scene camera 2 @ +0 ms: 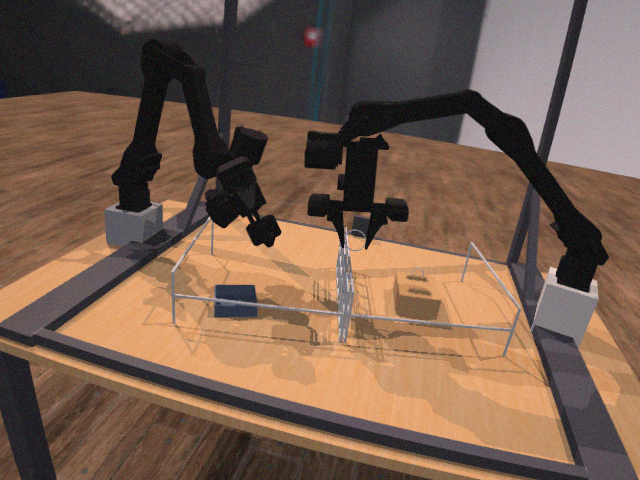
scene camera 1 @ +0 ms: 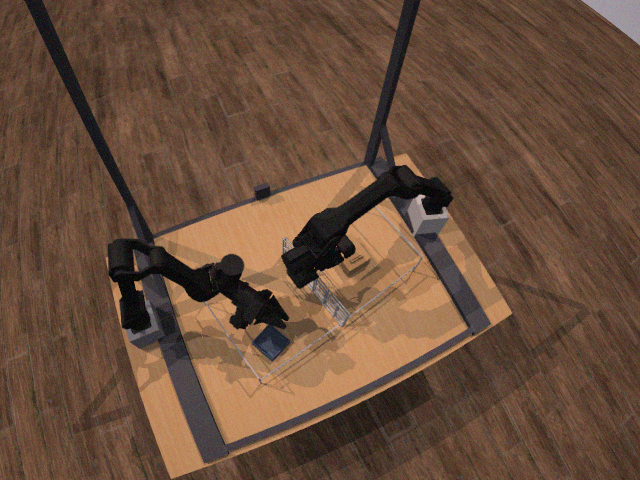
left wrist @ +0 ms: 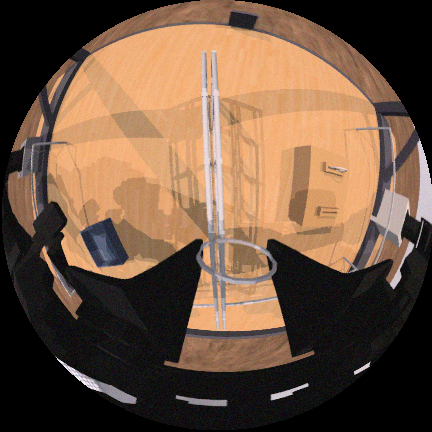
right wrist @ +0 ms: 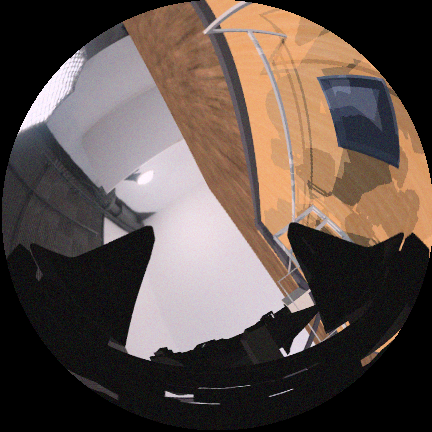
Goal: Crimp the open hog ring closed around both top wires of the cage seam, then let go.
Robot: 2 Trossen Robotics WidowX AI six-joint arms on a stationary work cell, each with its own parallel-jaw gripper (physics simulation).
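Seen in the pictures: left gripper, fingertip midpoint: point(scene camera 2: 354, 248) point(scene camera 1: 320, 271) point(left wrist: 235, 245) point(right wrist: 313, 308); right gripper, fingertip midpoint: point(scene camera 2: 261, 228) point(scene camera 1: 287, 323) point(right wrist: 222, 231); left arm's base, origin of the base link: point(scene camera 2: 573, 282) point(scene camera 1: 432, 206) point(left wrist: 404, 224) point(right wrist: 288, 310); right arm's base, origin of the base link: point(scene camera 2: 134, 206) point(scene camera 1: 139, 320).
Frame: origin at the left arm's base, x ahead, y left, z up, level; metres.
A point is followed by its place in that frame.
The cage seam point(scene camera 1: 330, 300) {x 0.387, y 0.258, z -0.059 m} point(scene camera 2: 344, 286) {x 0.419, y 0.197, z -0.079 m} is two mesh panels standing side by side in the middle of the table. Their two top wires point(left wrist: 211, 120) run close together. My left gripper point(scene camera 2: 357, 238) {x 0.412, y 0.192, z 0.008 m} point(left wrist: 235, 245) {x 0.412, y 0.192, z 0.008 m} points straight down over the near end of the seam and is shut on the open grey hog ring point(scene camera 2: 356, 230) {x 0.414, y 0.191, z 0.045 m} point(left wrist: 238, 240) {x 0.410, y 0.190, z 0.004 m}. In the left wrist view both top wires pass inside the ring's outline, near its left side. My right gripper point(scene camera 1: 275, 311) point(scene camera 2: 263, 233) {x 0.527, y 0.348, z 0.061 m} point(right wrist: 222, 231) {x 0.527, y 0.348, z 0.061 m} is open and empty, hanging tilted above the blue tray.
A blue tray point(scene camera 1: 271, 343) {x 0.573, y 0.353, z -0.113 m} point(scene camera 2: 235, 301) point(left wrist: 104, 247) {x 0.573, y 0.365, z -0.112 m} point(right wrist: 362, 116) {x 0.567, y 0.354, z -0.112 m} lies left of the seam. A tan block point(scene camera 1: 355, 261) {x 0.286, y 0.136, z -0.069 m} point(scene camera 2: 417, 295) {x 0.280, y 0.144, z -0.070 m} point(left wrist: 310, 185) {x 0.330, y 0.115, z -0.070 m} with a spare ring point(left wrist: 336, 169) {x 0.304, y 0.073, z -0.062 m} stands right of it. A low wire fence point(scene camera 2: 413, 322) {x 0.248, y 0.268, z -0.058 m} point(scene camera 1: 385, 290) {x 0.216, y 0.250, z -0.057 m} surrounds both.
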